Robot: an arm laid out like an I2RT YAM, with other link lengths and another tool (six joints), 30 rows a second.
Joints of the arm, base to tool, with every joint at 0 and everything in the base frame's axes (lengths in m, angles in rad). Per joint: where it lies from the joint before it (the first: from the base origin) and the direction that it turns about. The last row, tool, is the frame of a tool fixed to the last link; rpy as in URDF.
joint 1: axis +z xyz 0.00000 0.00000 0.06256
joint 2: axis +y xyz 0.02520 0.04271 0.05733
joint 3: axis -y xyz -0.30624 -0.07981 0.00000
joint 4: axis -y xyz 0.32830 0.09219 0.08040
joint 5: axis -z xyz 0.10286 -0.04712 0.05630
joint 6: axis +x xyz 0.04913 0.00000 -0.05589
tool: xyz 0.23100 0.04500 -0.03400 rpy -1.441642 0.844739 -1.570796
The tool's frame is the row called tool.
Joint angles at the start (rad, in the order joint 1, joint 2, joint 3, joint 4, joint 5, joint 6):
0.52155 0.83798 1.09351 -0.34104 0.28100 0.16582
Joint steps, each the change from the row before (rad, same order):
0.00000 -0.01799 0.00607 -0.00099 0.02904 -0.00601
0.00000 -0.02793 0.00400 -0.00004 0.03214 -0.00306
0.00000 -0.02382 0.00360 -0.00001 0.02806 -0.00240
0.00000 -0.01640 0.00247 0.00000 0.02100 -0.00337
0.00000 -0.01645 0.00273 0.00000 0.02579 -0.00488
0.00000 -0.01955 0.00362 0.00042 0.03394 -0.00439
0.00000 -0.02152 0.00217 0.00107 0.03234 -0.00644
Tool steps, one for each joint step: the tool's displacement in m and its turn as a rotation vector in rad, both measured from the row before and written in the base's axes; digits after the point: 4 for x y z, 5 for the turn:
-0.0026 -0.0111 0.0120 0.00379 -0.02241 -0.02854
-0.0056 -0.0137 0.0155 0.01159 -0.02898 -0.03197
-0.0053 -0.0122 0.0130 0.01088 -0.02439 -0.02802
-0.0038 -0.0090 0.0087 0.00618 -0.01677 -0.02102
-0.0037 -0.0105 0.0086 0.00528 -0.01687 -0.02590
-0.0047 -0.0136 0.0105 0.00876 -0.02004 -0.03409
-0.0058 -0.0137 0.0101 0.00790 -0.02067 -0.03267

